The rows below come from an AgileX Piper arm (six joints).
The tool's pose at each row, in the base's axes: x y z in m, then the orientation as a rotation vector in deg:
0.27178, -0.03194, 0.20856, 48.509, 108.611, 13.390
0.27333, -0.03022, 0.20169, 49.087, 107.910, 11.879
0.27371, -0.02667, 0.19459, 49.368, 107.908, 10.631
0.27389, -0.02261, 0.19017, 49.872, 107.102, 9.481
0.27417, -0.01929, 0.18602, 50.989, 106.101, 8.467
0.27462, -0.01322, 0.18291, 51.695, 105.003, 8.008
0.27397, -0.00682, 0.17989, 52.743, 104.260, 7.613
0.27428, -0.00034, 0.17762, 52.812, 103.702, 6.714
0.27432, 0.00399, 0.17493, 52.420, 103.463, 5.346
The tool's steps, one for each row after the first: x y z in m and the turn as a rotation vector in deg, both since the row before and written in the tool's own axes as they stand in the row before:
0.00567, -0.00149, 0.00426, 1.036, -1.074, -0.086
0.00737, -0.00073, 0.00288, 0.925, -0.390, -0.342
0.00579, 0.00093, 0.00127, 0.759, -1.036, 0.051
0.00513, 0.00058, 0.00131, 0.952, -1.056, 0.569
0.00609, 0.00311, 0.00008, 0.367, -1.013, 0.567
0.00645, 0.00276, -0.00112, 0.616, -0.611, 0.722
0.00581, 0.00359, -0.00077, 0.443, -0.797, -0.188
0.00478, 0.00175, -0.00021, 0.568, -0.760, -0.788

